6 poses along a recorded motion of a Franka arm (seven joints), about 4.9 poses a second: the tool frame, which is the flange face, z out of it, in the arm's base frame.
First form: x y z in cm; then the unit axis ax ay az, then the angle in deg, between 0 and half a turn.
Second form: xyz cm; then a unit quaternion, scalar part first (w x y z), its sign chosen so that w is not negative. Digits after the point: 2 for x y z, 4 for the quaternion.
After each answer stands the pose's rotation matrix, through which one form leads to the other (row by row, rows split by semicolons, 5 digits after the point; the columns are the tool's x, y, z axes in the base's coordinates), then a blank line. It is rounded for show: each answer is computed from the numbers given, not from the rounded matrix.
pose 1, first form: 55.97 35.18 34.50 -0.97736 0.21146 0.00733 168.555
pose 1, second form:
55.97 35.18 34.50 0.0997 -0.9725 0.2104 0.0073
0.91135 -0.41069 0.02777; -0.40778 -0.89157 0.19700; -0.05614 -0.19087 -0.98001

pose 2, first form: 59.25 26.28 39.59 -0.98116 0.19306 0.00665 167.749
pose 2, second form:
59.25 26.28 39.59 0.1067 -0.9756 0.1920 0.0066
0.92622 -0.37595 0.02807; -0.37312 -0.90353 0.21074; -0.05387 -0.20566 -0.97714

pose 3, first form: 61.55 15.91 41.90 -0.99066 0.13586 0.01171 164.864
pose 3, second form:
61.55 15.91 41.90 0.1317 -0.9820 0.1347 0.0116
0.96346 -0.26757 0.01268; -0.26145 -0.92903 0.26180; -0.05827 -0.25555 -0.96504

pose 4, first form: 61.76 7.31 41.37 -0.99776 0.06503 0.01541 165.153
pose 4, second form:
61.76 7.31 41.37 0.1292 -0.9894 0.0645 0.0153
0.99122 -0.13155 -0.01357; -0.12365 -0.95830 0.25764; -0.04690 -0.25370 -0.96615

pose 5, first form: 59.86 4.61 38.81 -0.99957 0.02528 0.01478 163.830
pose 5, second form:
59.86 4.61 38.81 0.1406 -0.9896 0.0250 0.0146
0.99832 -0.05365 -0.02192; -0.04542 -0.95919 0.27910; -0.03600 -0.27764 -0.96001

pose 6, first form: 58.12 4.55 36.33 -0.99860 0.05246 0.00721 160.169
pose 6, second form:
58.12 4.55 36.33 0.1722 -0.9837 0.0517 0.0071
0.99456 -0.10411 0.00382; -0.09922 -0.93536 0.33951; -0.03177 -0.33804 -0.94060

